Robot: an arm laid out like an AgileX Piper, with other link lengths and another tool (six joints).
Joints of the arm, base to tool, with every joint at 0 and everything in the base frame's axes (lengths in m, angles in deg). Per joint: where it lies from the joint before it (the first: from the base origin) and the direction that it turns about. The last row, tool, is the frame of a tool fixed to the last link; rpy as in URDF.
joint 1: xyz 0 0 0.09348 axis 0 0 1
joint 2: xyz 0 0 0 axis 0 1 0
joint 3: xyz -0.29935 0 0.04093 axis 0 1 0
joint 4: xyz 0.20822 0 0.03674 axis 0.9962 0 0.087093
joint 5: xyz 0 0 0 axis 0 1 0
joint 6: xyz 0.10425 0 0.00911 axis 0.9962 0 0.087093
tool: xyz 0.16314 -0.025 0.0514 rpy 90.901 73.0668 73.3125
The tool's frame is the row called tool.
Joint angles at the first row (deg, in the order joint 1, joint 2, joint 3, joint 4, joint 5, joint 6):
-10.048, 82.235, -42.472, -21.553, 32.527, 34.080
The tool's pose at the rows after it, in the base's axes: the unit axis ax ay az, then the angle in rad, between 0 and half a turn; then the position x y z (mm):
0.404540 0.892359 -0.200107 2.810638 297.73 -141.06 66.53
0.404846 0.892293 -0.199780 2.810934 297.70 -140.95 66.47
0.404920 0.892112 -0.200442 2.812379 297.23 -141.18 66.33
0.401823 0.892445 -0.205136 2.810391 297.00 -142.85 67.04
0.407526 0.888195 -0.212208 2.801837 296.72 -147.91 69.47
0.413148 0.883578 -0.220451 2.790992 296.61 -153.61 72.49
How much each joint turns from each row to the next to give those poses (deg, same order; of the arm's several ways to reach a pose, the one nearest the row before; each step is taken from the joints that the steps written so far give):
0.000, 0.001, 0.000, 0.050, -0.002, 0.000
0.000, -0.001, -0.002, 0.055, 0.003, -0.001
0.000, 0.001, 0.001, -0.061, 0.107, 0.052
0.001, -0.001, -0.001, -0.757, 0.126, 0.152
-0.001, 0.000, 0.001, -2.110, -0.001, 2.242
-0.002, 0.000, 0.001, -2.441, -0.001, 2.478

